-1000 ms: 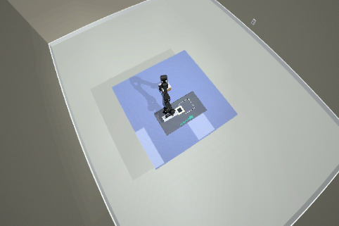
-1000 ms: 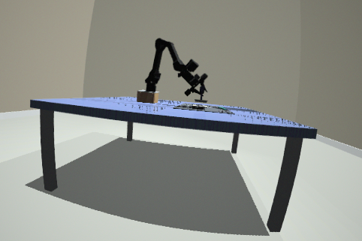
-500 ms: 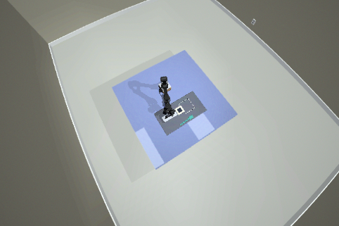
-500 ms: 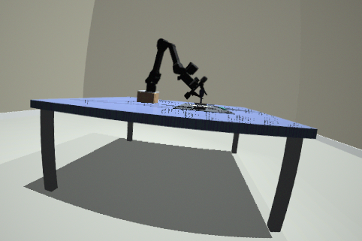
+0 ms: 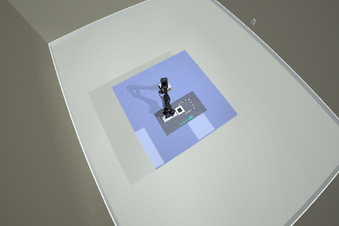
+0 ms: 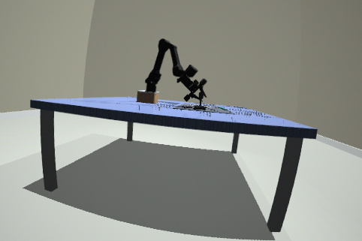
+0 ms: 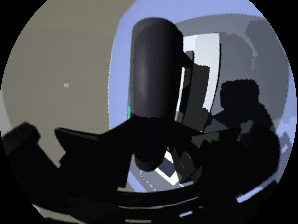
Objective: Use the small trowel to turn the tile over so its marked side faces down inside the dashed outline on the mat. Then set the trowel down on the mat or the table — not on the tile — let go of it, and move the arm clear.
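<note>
My gripper tip is 3 cm past the white tile, 13 cm to the right of it and 5 cm above it. From my gripper tip the other things lie so: dark mat (13 cm to the left, 8 cm below); then small trowel (2 cm behind, 1 cm below); then teal trowel (14 cm ahead, 15 cm to the left, 5 cm below).
</note>
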